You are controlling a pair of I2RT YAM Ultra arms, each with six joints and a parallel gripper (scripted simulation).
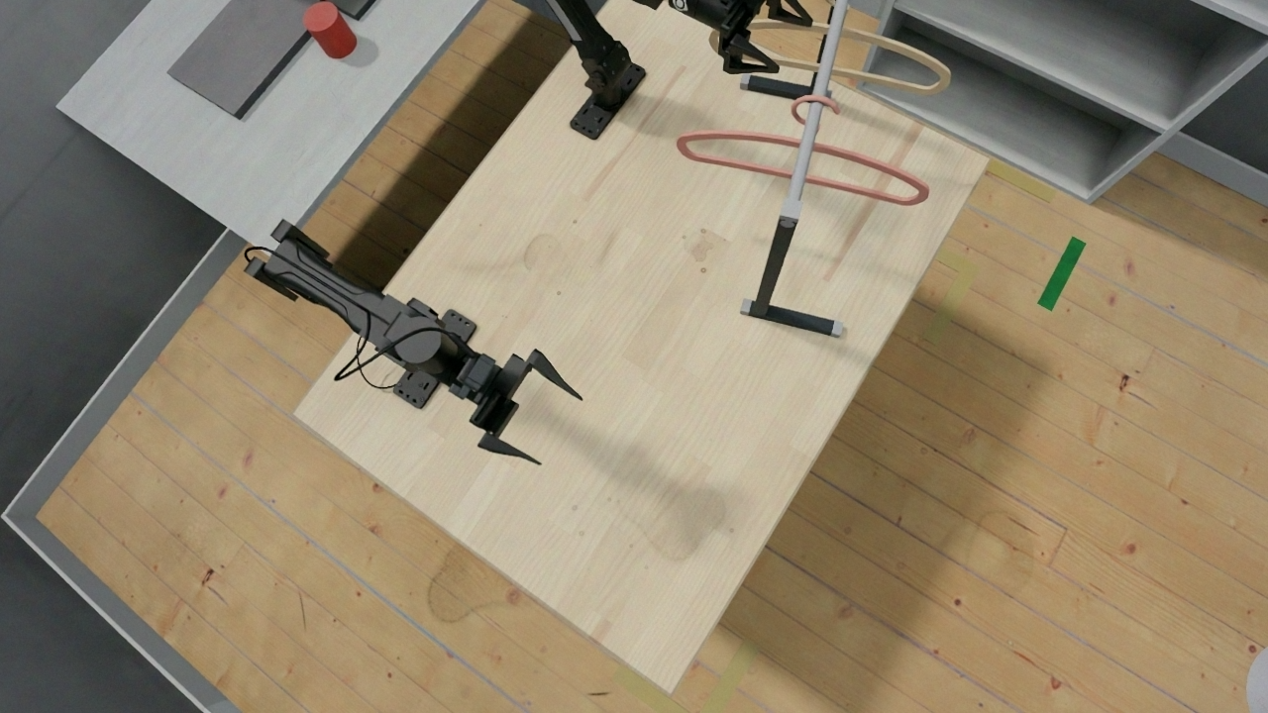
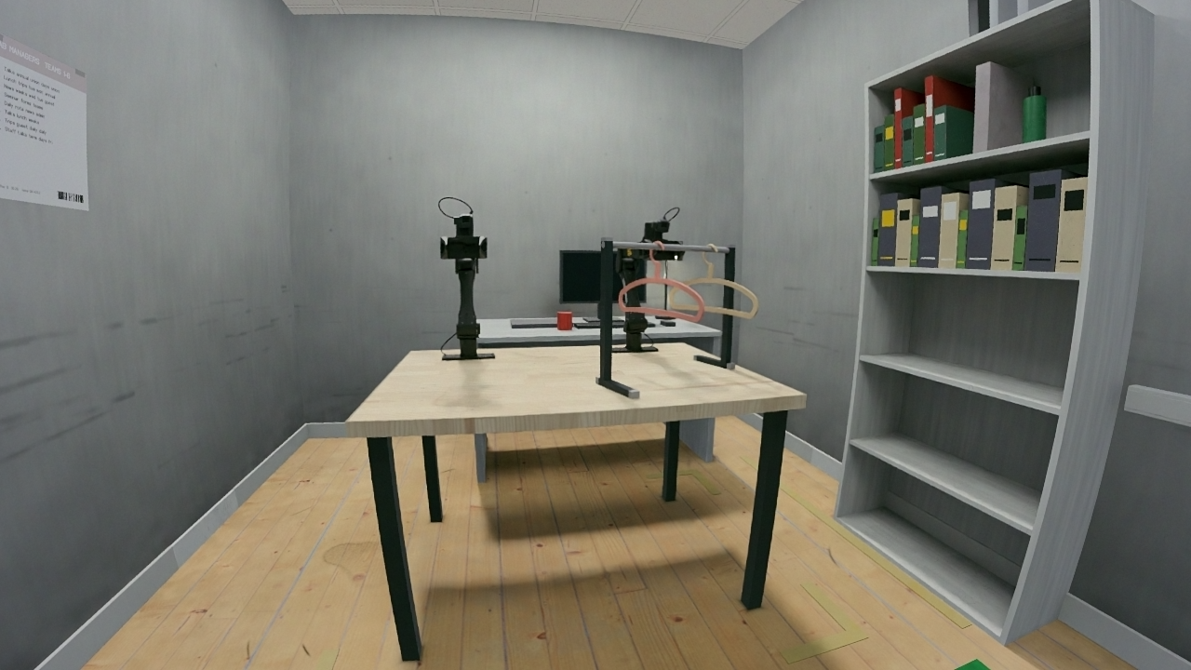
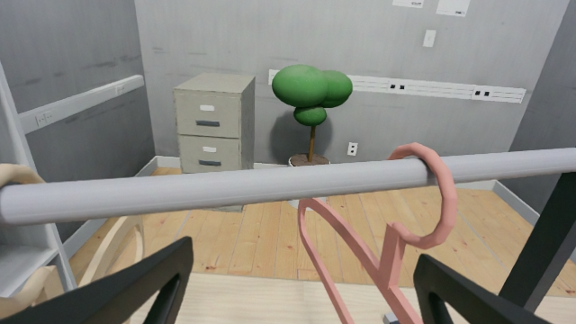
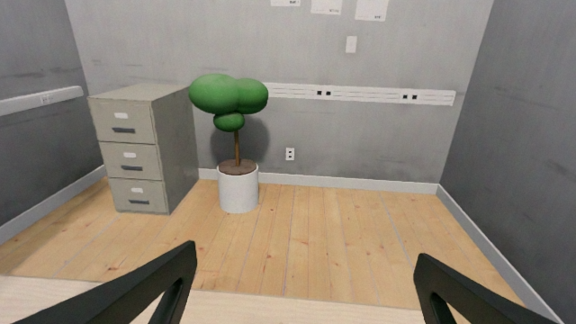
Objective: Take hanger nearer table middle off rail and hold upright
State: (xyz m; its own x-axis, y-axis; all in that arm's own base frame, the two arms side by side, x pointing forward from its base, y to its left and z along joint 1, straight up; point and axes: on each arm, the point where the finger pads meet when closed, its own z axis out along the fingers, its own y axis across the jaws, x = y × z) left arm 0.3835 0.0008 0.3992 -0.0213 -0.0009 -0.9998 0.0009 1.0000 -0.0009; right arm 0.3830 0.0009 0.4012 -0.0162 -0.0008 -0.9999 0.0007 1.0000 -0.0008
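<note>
Right now the pink hanger is 8 cm ahead of my left hand, 8 cm to the right of it and 9 cm below it. Round my left hand: beige hanger 3 cm ahead, 13 cm to the left, 9 cm below.
</note>
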